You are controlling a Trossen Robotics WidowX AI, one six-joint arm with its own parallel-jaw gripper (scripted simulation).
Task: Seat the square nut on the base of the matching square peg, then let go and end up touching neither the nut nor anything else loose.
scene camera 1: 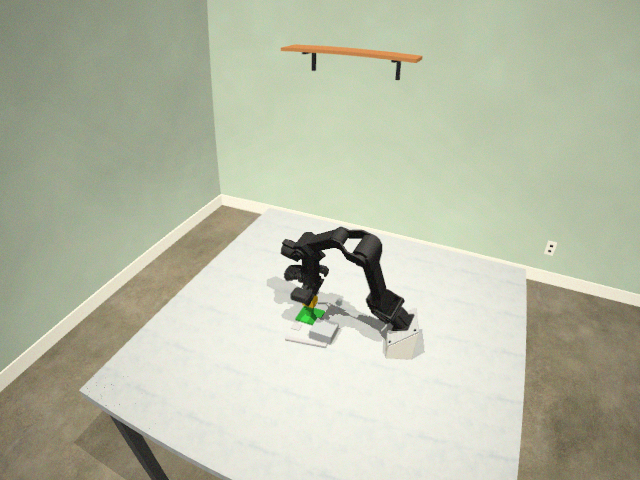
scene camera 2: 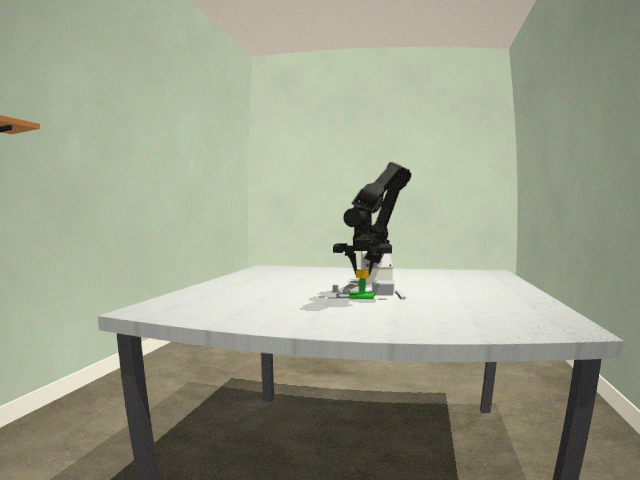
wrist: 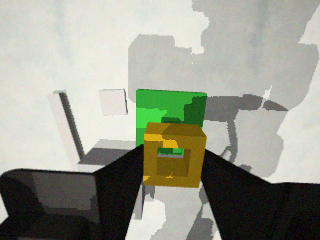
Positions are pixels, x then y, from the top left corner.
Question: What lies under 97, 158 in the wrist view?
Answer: A grey block.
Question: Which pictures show my gripper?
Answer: Scene camera 1, scene camera 2 and the wrist view: all of them.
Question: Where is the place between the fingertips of my gripper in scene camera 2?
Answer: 362, 275
